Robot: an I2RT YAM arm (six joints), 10 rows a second.
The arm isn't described. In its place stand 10 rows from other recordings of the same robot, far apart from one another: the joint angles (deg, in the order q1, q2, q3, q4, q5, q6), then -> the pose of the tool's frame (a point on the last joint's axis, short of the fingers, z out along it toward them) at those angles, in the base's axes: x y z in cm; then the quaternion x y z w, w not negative.
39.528, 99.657, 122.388, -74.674, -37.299, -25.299 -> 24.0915, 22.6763, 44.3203, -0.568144, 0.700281, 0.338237, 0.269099
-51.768, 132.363, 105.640, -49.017, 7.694, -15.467 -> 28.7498, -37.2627, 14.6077, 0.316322, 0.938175, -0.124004, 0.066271
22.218, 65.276, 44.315, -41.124, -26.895, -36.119 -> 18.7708, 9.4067, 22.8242, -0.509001, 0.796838, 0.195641, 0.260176
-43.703, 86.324, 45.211, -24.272, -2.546, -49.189 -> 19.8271, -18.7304, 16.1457, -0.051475, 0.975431, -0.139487, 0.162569
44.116, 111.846, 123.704, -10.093, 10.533, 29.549 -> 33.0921, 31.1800, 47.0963, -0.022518, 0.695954, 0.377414, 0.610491
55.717, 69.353, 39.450, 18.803, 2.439, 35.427 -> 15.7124, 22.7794, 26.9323, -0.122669, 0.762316, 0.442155, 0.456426
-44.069, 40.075, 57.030, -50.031, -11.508, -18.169 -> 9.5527, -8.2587, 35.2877, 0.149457, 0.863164, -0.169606, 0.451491
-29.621, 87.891, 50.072, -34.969, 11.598, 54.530 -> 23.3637, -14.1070, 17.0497, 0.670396, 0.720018, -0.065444, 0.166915
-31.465, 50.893, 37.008, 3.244, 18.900, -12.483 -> 17.4418, -12.0256, 29.7927, 0.228581, 0.731506, -0.352856, 0.536790
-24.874, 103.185, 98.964, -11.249, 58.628, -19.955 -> 36.6573, -20.3459, 38.7665, 0.325957, 0.680575, -0.561520, 0.339507
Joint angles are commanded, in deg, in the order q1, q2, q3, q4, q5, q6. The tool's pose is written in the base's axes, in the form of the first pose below.
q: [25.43 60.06 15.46 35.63 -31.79 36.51]
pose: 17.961, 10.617, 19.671, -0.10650, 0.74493, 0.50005, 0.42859
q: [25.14 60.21 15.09 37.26 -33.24 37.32]
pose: 17.913, 10.562, 19.716, -0.11021, 0.73827, 0.51079, 0.42651
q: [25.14 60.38 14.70 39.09 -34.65 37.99]
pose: 17.809, 10.593, 19.778, -0.11712, 0.73040, 0.52189, 0.42477
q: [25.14 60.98 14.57 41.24 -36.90 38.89]
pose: 17.773, 10.702, 19.904, -0.12810, 0.72085, 0.53731, 0.41865
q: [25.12 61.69 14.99 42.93 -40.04 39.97]
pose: 17.818, 10.883, 20.211, -0.14339, 0.71036, 0.55613, 0.40688
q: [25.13 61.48 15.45 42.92 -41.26 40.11]
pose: 17.820, 10.952, 20.533, -0.15164, 0.70526, 0.56238, 0.40415
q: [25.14 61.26 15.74 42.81 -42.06 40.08]
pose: 17.803, 10.989, 20.746, -0.15777, 0.70190, 0.56592, 0.40272
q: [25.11 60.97 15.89 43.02 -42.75 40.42]
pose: 17.759, 10.991, 20.962, -0.16151, 0.69793, 0.57047, 0.40170
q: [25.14 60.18 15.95 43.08 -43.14 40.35]
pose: 17.622, 10.959, 21.263, -0.16718, 0.69237, 0.57293, 0.40549
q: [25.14 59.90 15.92 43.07 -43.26 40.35]
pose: 17.565, 10.938, 21.336, -0.16862, 0.69091, 0.57367, 0.40635
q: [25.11 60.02 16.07 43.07 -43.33 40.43]
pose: 17.616, 10.953, 21.380, -0.16846, 0.69080, 0.57414, 0.40593
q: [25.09 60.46 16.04 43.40 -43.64 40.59]
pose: 17.666, 10.984, 21.278, -0.16879, 0.69134, 0.57559, 0.40282
